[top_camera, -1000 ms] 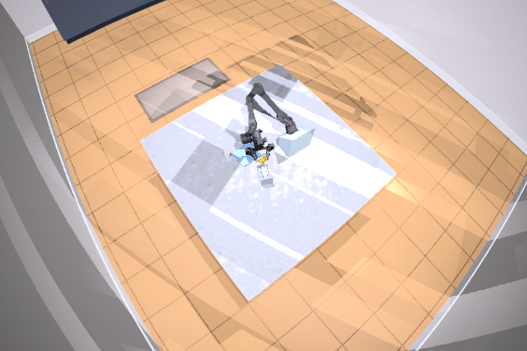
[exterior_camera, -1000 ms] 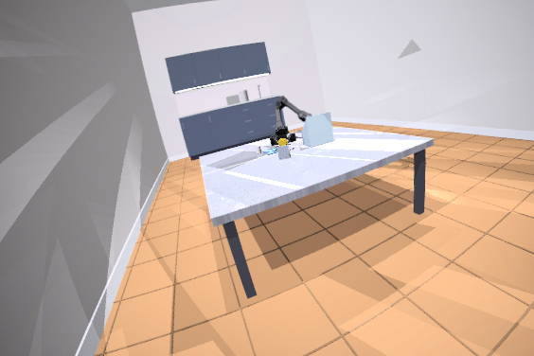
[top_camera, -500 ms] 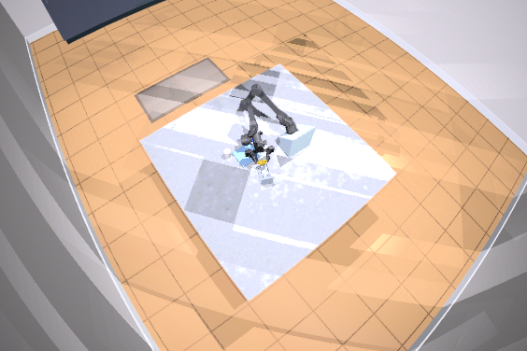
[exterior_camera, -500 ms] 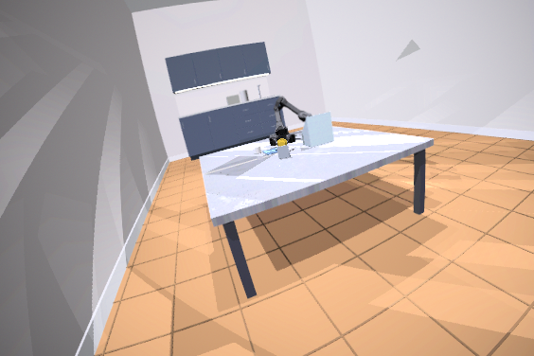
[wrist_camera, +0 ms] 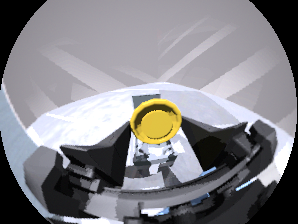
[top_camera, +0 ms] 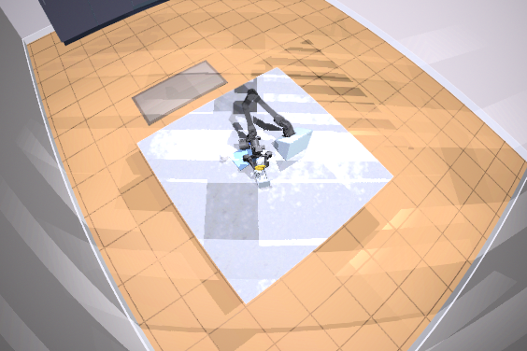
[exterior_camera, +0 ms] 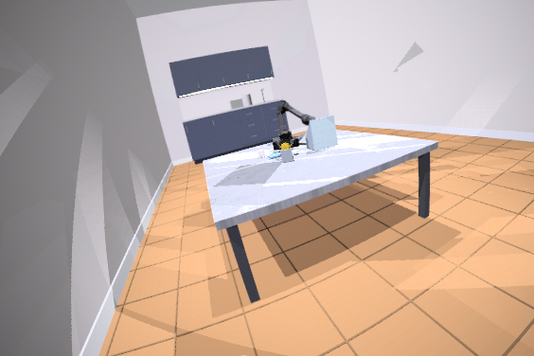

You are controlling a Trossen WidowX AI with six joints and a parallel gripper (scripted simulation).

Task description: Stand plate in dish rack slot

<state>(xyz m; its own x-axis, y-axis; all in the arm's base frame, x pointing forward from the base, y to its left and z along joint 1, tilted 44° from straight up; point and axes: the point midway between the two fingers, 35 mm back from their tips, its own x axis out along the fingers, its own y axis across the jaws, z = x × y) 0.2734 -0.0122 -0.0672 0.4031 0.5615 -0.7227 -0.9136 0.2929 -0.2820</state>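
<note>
Now: gripper tip 5 cm above the dish rack, 3 cm to the right of it and 1 cm short of it. Round my gripper tip: white cup 23 cm to the right, 12 cm ahead, 5 cm below; blue mat 16 cm to the right, 7 cm below, 2 cm ahead; yellow plate 1 cm to the right.
</note>
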